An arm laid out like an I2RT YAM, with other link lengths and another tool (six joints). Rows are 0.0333 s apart.
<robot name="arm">
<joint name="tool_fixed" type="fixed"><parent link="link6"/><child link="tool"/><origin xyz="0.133 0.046 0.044" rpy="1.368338 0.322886 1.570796"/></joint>
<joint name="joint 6" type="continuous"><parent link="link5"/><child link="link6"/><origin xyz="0.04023 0 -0.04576"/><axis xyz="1 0 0"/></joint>
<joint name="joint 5" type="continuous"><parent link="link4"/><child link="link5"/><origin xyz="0.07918 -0.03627 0.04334"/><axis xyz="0 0 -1"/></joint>
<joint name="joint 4" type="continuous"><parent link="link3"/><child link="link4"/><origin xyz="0.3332 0.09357 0.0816"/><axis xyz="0 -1 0"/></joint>
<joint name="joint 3" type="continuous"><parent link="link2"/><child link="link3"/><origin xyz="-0.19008 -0.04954 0"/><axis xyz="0 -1 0"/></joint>
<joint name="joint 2" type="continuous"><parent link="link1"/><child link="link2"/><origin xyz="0.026 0.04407 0.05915"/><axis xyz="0 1 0"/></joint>
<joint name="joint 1" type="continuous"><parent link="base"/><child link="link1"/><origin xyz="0 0 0.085"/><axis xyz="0 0 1"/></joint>
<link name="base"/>
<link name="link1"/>
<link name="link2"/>
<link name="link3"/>
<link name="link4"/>
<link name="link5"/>
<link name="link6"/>
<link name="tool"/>
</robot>
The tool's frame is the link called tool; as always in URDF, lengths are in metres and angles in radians. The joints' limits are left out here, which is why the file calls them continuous.
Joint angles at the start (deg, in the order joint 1, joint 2, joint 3, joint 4, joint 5, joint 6): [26.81, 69.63, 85.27, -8.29, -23.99, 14.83]
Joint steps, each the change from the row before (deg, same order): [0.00, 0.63, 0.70, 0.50, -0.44, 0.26]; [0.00, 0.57, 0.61, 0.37, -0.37, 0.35]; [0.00, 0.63, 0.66, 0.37, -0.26, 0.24]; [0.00, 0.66, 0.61, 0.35, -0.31, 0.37]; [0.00, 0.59, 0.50, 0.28, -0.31, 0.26]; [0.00, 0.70, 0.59, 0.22, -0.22, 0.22]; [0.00, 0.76, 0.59, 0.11, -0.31, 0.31]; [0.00, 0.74, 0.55, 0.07, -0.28, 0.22]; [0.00, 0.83, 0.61, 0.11, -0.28, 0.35]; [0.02, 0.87, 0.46, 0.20, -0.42, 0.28]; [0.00, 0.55, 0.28, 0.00, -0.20, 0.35]
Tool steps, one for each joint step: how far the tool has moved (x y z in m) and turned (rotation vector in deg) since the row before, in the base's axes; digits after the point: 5 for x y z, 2 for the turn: [-0.00017, 0.00091, 0.00328, 0.37, -0.33, 0.47]; [0.00019, 0.00080, 0.00249, 0.35, -0.12, 0.41]; [0.00062, 0.00081, 0.00239, 0.29, -0.19, 0.29]; [0.00099, 0.00101, 0.00167, 0.32, 0.00, 0.36]; [0.00098, 0.00111, 0.00089, 0.20, 0.01, 0.34]; [0.00167, 0.00124, 0.00058, 0.15, 0.06, 0.25]; [0.00206, 0.00160, -0.00031, 0.11, 0.28, 0.35]; [0.00216, 0.00165, -0.00073, 0.04, 0.26, 0.31]; [0.00257, 0.00173, -0.00073, 0.12, 0.36, 0.33]; [0.00275, 0.00247, -0.00219, 0.01, 0.38, 0.47]; [0.00233, 0.00139, -0.00184, 0.05, 0.51, 0.24]
